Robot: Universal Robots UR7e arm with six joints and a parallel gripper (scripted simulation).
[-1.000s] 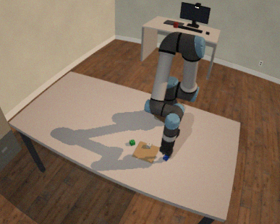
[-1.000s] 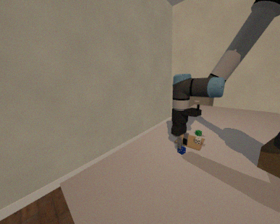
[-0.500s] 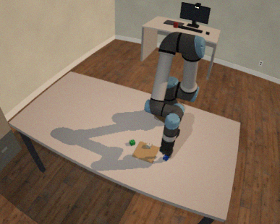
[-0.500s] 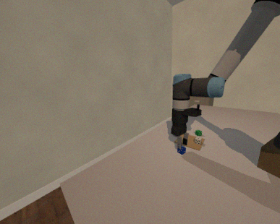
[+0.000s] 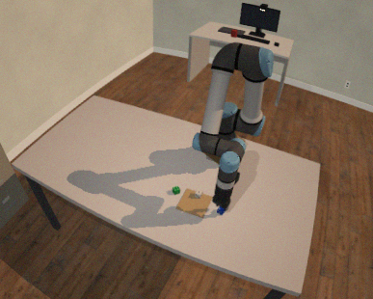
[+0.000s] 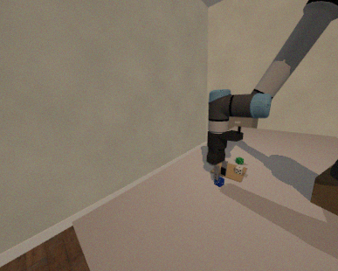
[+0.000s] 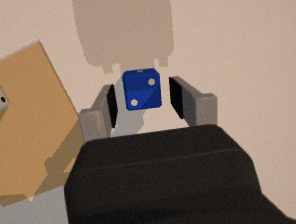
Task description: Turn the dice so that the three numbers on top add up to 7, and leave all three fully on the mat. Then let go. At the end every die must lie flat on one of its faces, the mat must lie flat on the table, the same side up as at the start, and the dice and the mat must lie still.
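Right now my hand is 40 mm above the blue die. Also, from my hand: white die 60 mm behind, 130 mm to the right, 40 mm below; then green die 40 mm behind, 250 mm to the right, 40 mm below; then tan mat 10 mm behind, 140 mm to the right, 50 mm below.
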